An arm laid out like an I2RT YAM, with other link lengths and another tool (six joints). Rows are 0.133 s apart.
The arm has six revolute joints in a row. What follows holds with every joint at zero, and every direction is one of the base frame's. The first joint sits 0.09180 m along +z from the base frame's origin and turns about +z. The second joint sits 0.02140 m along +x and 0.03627 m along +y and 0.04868 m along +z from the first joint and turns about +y. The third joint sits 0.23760 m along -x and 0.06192 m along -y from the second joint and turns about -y. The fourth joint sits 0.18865 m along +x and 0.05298 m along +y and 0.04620 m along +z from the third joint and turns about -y. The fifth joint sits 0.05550 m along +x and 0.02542 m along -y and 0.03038 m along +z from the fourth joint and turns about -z. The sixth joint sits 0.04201 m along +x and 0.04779 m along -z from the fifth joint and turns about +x. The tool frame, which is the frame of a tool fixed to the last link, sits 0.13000 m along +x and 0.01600 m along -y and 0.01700 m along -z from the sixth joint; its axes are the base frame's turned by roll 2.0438, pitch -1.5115 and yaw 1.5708 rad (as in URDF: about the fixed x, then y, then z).
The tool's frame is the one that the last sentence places.
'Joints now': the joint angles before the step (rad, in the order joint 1, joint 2, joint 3, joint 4, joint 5, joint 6). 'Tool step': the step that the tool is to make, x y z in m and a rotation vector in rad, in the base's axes. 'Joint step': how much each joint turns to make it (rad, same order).
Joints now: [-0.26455, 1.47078, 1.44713, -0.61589, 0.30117, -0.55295]
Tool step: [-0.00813, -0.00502, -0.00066, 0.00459, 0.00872, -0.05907]
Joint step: [-0.00040, 0.00115, 0.00840, -0.02938, 0.04539, 0.03928]
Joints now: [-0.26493, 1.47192, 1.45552, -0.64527, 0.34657, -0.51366]
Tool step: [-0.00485, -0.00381, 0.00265, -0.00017, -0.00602, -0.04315]
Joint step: [-0.00039, 0.00002, 0.01185, -0.01641, 0.03281, 0.02938]
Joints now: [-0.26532, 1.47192, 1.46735, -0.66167, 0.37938, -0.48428]
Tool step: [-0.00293, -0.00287, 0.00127, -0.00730, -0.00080, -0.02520]
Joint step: [0.00001, 0.00001, 0.00227, -0.00380, 0.02403, 0.01106]
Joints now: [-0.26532, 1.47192, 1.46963, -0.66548, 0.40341, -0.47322]
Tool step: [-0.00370, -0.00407, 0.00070, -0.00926, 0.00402, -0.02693]
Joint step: [-0.00418, 0.00115, 0.00155, -0.00461, 0.02404, 0.00688]
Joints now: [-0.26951, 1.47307, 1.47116, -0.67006, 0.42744, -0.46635]
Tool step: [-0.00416, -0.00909, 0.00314, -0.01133, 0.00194, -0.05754]
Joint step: [-0.01144, 0.01946, 0.02899, -0.01792, 0.04312, 0.02213]
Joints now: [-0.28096, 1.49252, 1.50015, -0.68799, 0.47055, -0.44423]
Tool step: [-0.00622, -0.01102, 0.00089, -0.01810, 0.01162, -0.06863]
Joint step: [-0.01448, 0.02250, 0.02022, -0.01375, 0.05494, 0.02100]
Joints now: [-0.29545, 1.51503, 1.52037, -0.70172, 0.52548, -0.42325]
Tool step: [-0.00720, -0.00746, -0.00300, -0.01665, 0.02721, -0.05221]
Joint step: [-0.00838, 0.01526, -0.00001, -0.01221, 0.04884, 0.01222]
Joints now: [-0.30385, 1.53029, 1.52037, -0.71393, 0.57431, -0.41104]
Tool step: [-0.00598, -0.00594, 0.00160, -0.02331, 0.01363, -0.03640]
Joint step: [-0.00725, 0.00382, -0.00001, -0.00189, 0.03929, -0.00038]
